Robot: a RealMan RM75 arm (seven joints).
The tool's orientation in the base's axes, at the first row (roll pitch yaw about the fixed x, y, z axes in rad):
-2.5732, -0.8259, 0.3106
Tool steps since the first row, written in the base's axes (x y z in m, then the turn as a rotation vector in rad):
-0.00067, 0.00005, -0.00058, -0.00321, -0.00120, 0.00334
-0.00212, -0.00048, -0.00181, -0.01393, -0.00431, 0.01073
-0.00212, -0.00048, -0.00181, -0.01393, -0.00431, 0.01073
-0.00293, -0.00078, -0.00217, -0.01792, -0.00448, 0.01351
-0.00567, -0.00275, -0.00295, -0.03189, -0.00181, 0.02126
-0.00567, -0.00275, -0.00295, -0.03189, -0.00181, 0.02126
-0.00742, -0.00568, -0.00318, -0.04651, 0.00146, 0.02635
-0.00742, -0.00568, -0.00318, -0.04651, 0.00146, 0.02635
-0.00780, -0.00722, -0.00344, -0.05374, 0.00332, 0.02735
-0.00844, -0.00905, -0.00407, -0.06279, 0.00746, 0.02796
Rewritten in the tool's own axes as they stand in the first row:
-0.00085, -0.00025, 0.00008, 0.00013, -0.00244, -0.00412
-0.00280, -0.00036, -0.00020, -0.00200, -0.00981, -0.01508
-0.00280, -0.00036, -0.00020, -0.00200, -0.00981, -0.01508
-0.00365, -0.00054, -0.00055, -0.00256, -0.01324, -0.01849
-0.00640, -0.00065, -0.00266, -0.00533, -0.02675, -0.02698
-0.00640, -0.00065, -0.00266, -0.00533, -0.02675, -0.02698
-0.00830, 0.00032, -0.00533, -0.01035, -0.04011, -0.03381
-0.00830, 0.00032, -0.00533, -0.01035, -0.04011, -0.03381
-0.00906, 0.00123, -0.00642, -0.01389, -0.04633, -0.03616
-0.01031, 0.00230, -0.00762, -0.01843, -0.05512, -0.03745

